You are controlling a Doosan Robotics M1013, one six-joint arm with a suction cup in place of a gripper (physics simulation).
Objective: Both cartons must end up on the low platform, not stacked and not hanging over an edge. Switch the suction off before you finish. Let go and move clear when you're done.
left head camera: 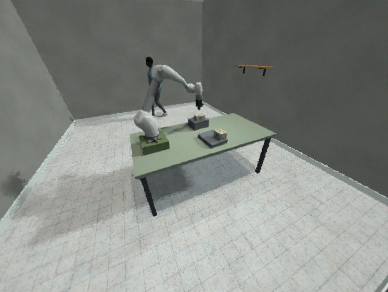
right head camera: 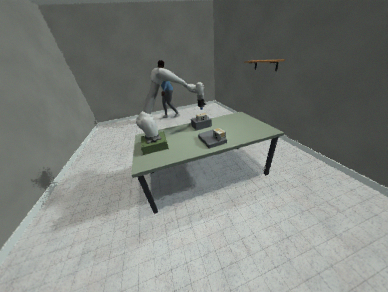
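One carton with tan and white faces sits on the right part of the low grey platform. The other carton sits on top of the taller dark grey block farther back. My suction gripper hangs above that rear carton with a gap between them and carries nothing, so it is open. The exact contact of the cartons with the surfaces under them is too small to tell.
The green table bears both supports and the arm's dark green base box at its left. A person is behind the arm. An orange wall shelf is at the right.
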